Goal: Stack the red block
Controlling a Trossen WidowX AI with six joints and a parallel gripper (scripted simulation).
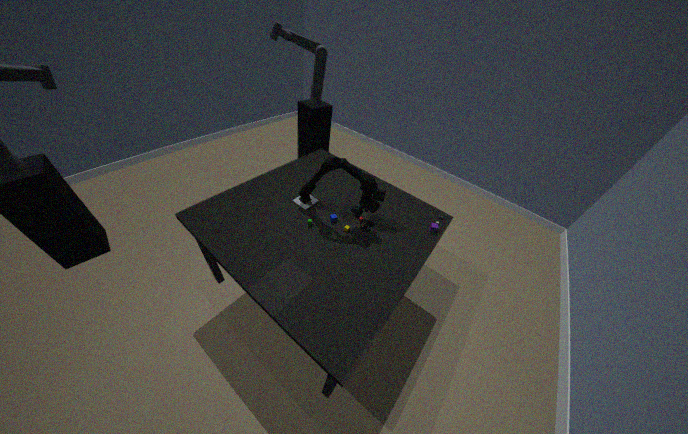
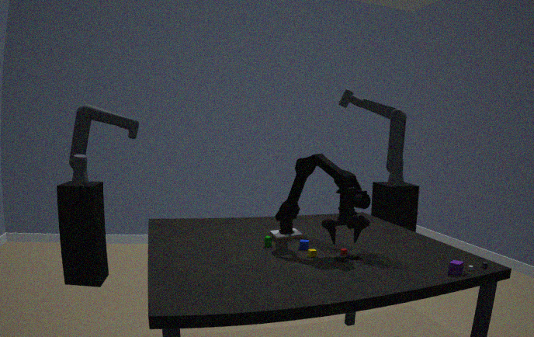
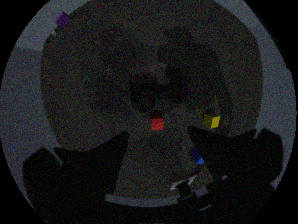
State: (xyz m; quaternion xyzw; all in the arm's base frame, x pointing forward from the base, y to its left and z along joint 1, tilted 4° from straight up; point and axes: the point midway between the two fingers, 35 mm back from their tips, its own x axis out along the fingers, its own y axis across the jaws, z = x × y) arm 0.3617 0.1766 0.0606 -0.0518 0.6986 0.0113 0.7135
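Now: the red block 4 cm below my gripper tip. Round my gripper tip: purple block: 36 cm ahead, 33 cm to the left, 2 cm below; then yellow block: 13 cm to the right, 3 cm below; then blue block: 11 cm behind, 14 cm to the right, 3 cm below.
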